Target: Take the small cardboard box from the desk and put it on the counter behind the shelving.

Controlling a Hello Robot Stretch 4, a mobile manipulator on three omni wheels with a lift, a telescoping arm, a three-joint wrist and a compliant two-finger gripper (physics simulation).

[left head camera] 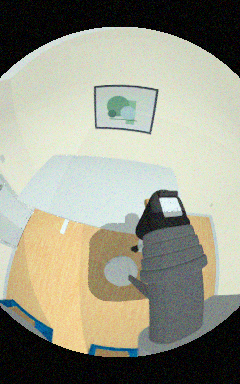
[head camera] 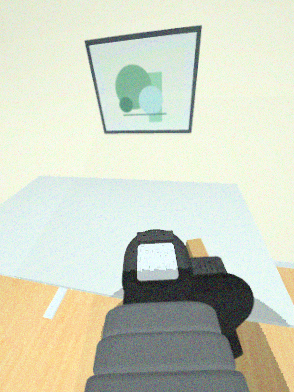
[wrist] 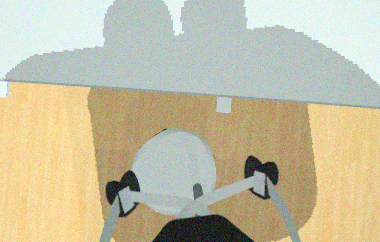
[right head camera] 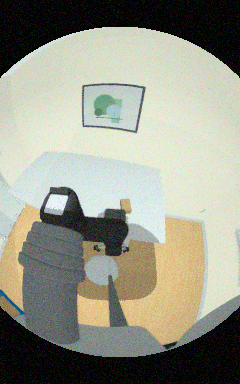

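Where they show: gripper, between the fingertips: (wrist: 192, 177); robot's base, origin of its link: (left head camera: 120, 269) (wrist: 176, 166) (right head camera: 101, 268).
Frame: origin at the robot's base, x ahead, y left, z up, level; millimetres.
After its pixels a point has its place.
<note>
The small cardboard box (head camera: 197, 247) @(x 458, y -171, z 972 mm) (left head camera: 146, 202) @(x 465, y -141, z 967 mm) (right head camera: 125, 205) @(x 442, y -170, z 972 mm) lies on the white desk (head camera: 100, 215) @(x 724, y 289, z 922 mm) (left head camera: 100, 180) @(x 714, y 188, z 922 mm) (right head camera: 142, 182) @(x 713, y -335, z 922 mm) (wrist: 325, 20) @(x 346, y -301, z 922 mm), near its right end. In the head and left head views the wrist partly hides it. It does not show in the wrist view. My gripper (right head camera: 112, 249) @(x 167, y -87, z 991 mm) (wrist: 192, 177) @(x 167, y -87, z 991 mm) is open with its fingers wide apart and empty. It is in front of the desk's near edge, on the robot's side, with floor below it. The counter does not show.
A pale round disc (left head camera: 121, 271) @(x -9, y -7, z 187 mm) (right head camera: 101, 270) @(x -11, y -4, z 187 mm) (wrist: 175, 160) @(x 62, y -14, z 187 mm) is below the gripper. Blue-edged shelving parts (left head camera: 42, 330) (right head camera: 10, 302) show at the lower edges. A framed picture (head camera: 150, 95) @(x 1083, y -28, z 1440 mm) (left head camera: 126, 110) @(x 1085, y -18, z 1435 mm) (right head camera: 114, 107) @(x 1081, y -37, z 1450 mm) hangs on the wall behind the desk. The robot's shadow falls on floor and desk.
</note>
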